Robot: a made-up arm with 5 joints.
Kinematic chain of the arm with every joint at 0, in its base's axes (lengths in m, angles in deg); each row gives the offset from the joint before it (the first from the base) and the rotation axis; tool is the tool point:
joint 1: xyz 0 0 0.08 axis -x
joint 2: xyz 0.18 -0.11 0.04 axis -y
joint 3: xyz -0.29 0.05 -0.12 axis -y
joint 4: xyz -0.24 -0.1 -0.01 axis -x
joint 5: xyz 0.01 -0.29 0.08 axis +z
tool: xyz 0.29 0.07 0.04
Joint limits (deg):
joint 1: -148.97..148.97
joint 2: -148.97..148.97
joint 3: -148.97..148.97
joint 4: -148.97..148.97
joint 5: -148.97..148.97
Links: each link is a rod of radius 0.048 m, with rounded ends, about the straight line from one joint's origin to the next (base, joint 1, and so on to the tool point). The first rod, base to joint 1, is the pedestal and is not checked.
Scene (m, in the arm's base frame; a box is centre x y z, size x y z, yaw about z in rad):
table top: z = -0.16
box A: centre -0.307 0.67 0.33 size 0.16 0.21 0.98 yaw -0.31
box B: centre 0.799 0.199 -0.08 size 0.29 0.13 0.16 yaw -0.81
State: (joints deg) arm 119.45 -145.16 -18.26 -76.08 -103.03
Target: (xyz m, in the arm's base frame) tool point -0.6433 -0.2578 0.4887
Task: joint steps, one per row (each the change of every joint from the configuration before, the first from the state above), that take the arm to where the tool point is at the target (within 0.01 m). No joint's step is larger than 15 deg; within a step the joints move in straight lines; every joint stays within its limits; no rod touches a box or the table.
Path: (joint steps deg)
1: -6.92 14.02 7.64 12.92 4.82
2: -6.92 14.01 7.64 12.93 4.81
3: -6.92 14.02 7.64 12.92 4.82
4: -6.92 14.02 7.64 12.93 4.82
5: -10.81 12.89 -1.14 -14.82 -9.56
6: -10.80 12.90 -1.14 -14.82 -9.55
7: -10.81 12.89 -1.14 -14.82 -9.56

